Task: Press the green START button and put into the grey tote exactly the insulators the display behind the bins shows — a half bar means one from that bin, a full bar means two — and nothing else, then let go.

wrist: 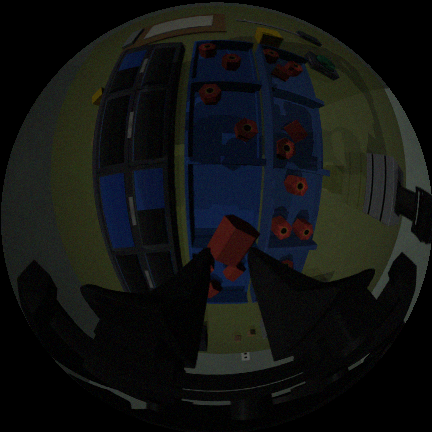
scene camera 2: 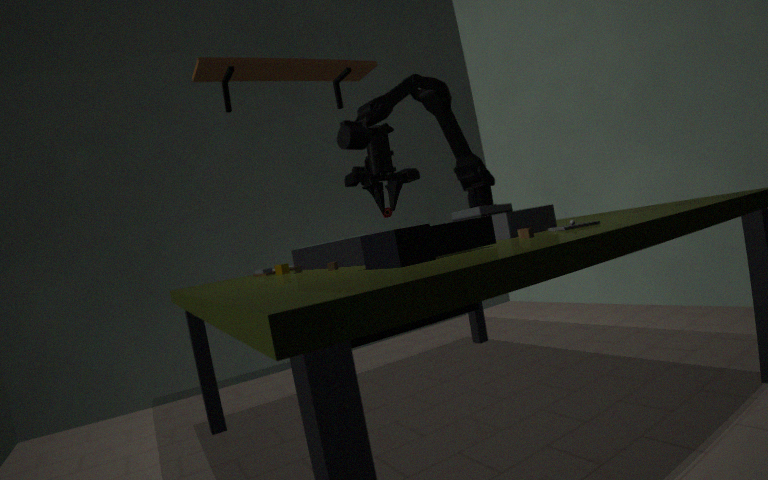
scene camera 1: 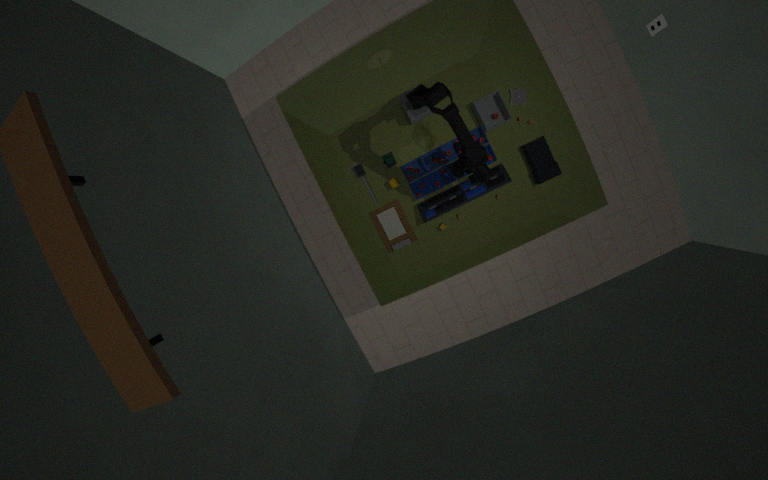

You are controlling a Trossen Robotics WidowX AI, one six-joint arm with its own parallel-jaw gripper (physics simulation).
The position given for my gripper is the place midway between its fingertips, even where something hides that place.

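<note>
There is my gripper (scene camera 2: 388, 211), and I can see it from the wrist as well, the same gripper (wrist: 229, 253).
</note>
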